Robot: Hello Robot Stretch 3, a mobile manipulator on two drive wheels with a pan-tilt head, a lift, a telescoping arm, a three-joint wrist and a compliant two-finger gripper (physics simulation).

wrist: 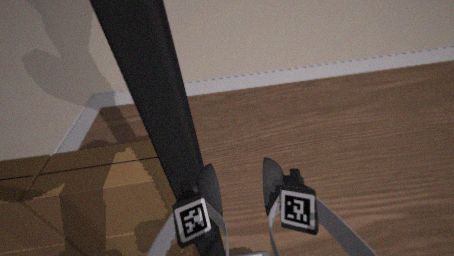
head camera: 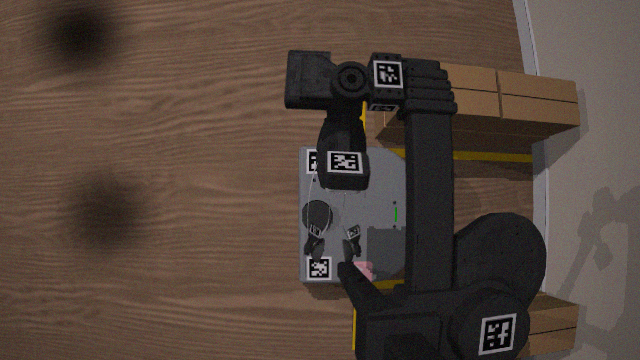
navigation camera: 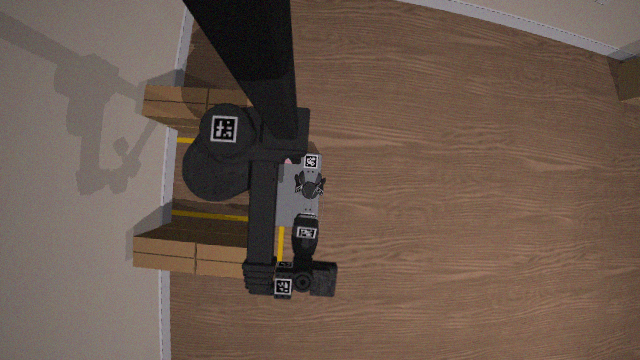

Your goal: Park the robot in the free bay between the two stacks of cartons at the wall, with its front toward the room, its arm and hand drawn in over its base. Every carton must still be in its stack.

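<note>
The grey robot base (head camera: 375,200) (navigation camera: 290,200) lies between the side lines of the bay, across its front line. Its end with two square markers points toward the room. One carton stack (head camera: 537,87) (navigation camera: 165,247) (wrist: 30,220) stands at the wall on the wrist side. The other stack (head camera: 552,312) (navigation camera: 170,95) is partly hidden by the mast and head parts. The cartons that show sit neatly together. My gripper (head camera: 334,245) (navigation camera: 310,181) (wrist: 239,179) is open and empty above the base. The wrist's bend is out past the base's side, by the first stack's room end.
Yellow floor tape (head camera: 492,156) (navigation camera: 210,216) runs along the bay's side. The front tape (head camera: 354,327) (navigation camera: 281,242) crosses at the base. The wall (head camera: 600,165) (navigation camera: 75,240) is behind the bay. A distant box (navigation camera: 629,80) stands in the far corner.
</note>
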